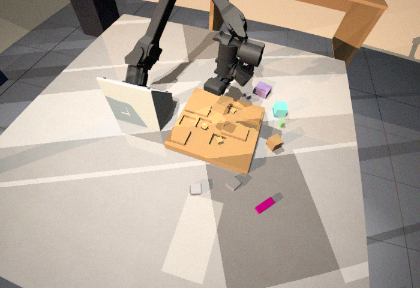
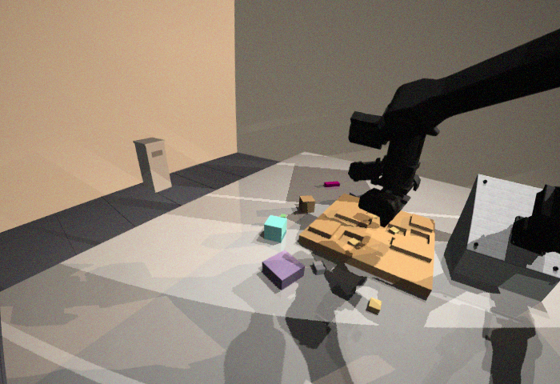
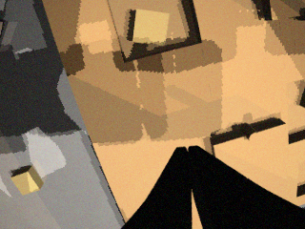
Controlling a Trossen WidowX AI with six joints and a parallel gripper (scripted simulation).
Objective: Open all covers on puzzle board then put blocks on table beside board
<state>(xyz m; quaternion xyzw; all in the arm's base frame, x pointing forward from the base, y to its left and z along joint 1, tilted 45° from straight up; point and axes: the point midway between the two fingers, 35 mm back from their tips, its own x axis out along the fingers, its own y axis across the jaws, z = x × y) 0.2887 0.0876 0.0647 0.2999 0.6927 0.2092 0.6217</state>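
Now: gripper tip 20 mm short of the puzzle board, 100 mm to the left of it and 60 mm above it. Also, from my gripper tip: small grey cube (80 mm ahead, 110 mm to the left, 80 mm below); teal cube (230 mm ahead, 80 mm to the left, 60 mm below); purple block (140 mm ahead, 170 mm to the left, 70 mm below).
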